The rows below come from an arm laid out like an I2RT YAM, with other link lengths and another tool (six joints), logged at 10 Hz.
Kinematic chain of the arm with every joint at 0, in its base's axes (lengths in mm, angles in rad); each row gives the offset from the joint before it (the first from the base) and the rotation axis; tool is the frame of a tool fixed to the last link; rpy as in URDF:
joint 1: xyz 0 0 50.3 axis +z
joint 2: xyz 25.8 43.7 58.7 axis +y
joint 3: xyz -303.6 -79.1 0 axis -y
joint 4: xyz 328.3 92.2 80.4 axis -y
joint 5: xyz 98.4 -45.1 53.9 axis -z
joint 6: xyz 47.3 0 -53.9 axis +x
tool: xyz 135 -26 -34 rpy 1.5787 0.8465 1.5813
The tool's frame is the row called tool.
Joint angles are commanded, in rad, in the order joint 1, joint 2, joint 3, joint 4, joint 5, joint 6. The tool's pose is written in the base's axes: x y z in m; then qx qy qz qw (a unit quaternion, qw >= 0). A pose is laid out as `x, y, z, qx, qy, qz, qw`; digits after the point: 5 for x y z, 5 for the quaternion.
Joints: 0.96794, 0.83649, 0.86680, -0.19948, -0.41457, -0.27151
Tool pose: 0.19308, 0.37549, 0.35228, -0.32071, 0.69078, 0.52963, 0.37344
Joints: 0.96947, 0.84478, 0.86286, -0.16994, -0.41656, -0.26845
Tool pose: 0.19443, 0.37936, 0.35458, -0.32069, 0.68508, 0.53430, 0.37729
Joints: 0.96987, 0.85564, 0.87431, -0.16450, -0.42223, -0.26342
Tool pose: 0.19476, 0.38215, 0.35846, -0.32074, 0.68294, 0.53782, 0.37613
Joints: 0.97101, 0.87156, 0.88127, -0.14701, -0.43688, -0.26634
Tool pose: 0.19468, 0.38744, 0.36118, -0.32634, 0.67714, 0.54249, 0.37508
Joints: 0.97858, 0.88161, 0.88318, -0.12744, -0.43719, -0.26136
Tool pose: 0.19363, 0.39202, 0.36341, -0.32729, 0.67288, 0.54707, 0.37528
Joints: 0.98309, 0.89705, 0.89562, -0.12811, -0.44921, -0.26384
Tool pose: 0.19185, 0.39665, 0.36454, -0.33314, 0.67098, 0.54947, 0.36998
